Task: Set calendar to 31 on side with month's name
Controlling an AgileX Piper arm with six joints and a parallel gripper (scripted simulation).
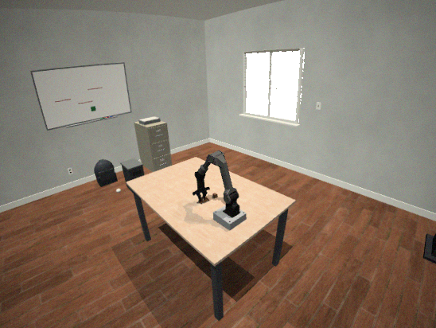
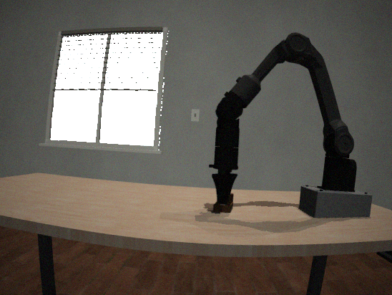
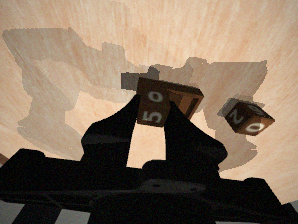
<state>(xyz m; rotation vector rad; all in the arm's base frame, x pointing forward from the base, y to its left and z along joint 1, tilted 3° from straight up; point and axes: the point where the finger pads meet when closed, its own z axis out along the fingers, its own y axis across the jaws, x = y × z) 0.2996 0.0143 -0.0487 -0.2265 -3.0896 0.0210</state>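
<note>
Now: hand 20 mm to the left of the brown tray and 20 mm above it.
</note>
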